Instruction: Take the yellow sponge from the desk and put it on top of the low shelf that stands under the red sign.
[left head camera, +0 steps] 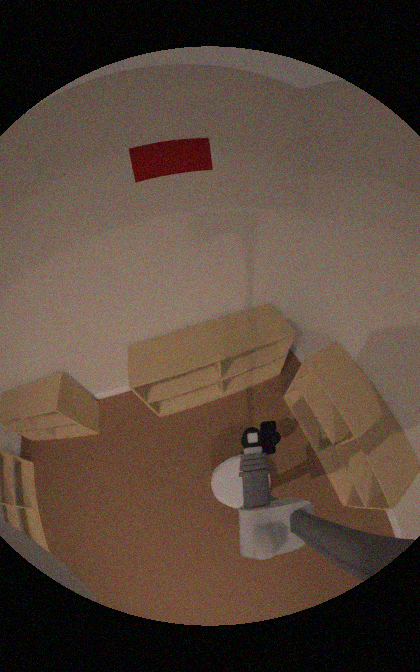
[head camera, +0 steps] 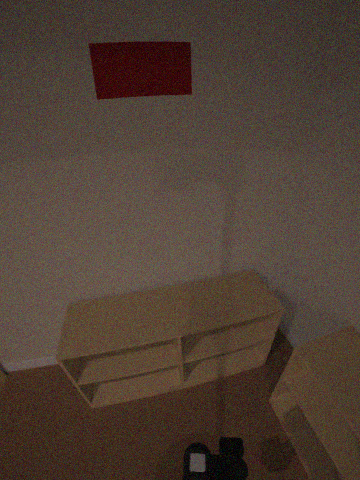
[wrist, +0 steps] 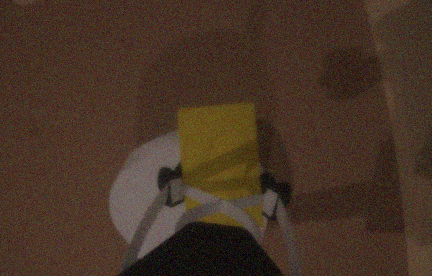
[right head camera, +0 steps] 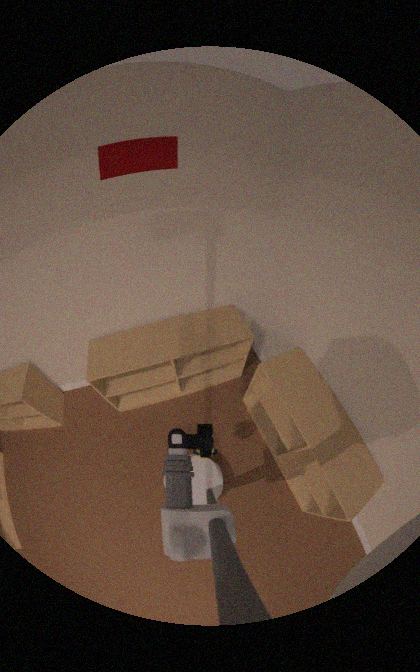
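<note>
The yellow sponge is held between the two fingertips of my gripper, which is shut on it, above the floor in the wrist view. The low shelf, light wood with open compartments, stands against the wall, ahead of my gripper and apart from it. The red sign hangs on the wall above that shelf. In the head views the dark wrist parts hide most of the sponge. The desk does not show in these views.
A second wooden shelf stands close on the right, near the arm. Another shelf stands to the left, and part of a further one shows at the far left. My white base is below the gripper.
</note>
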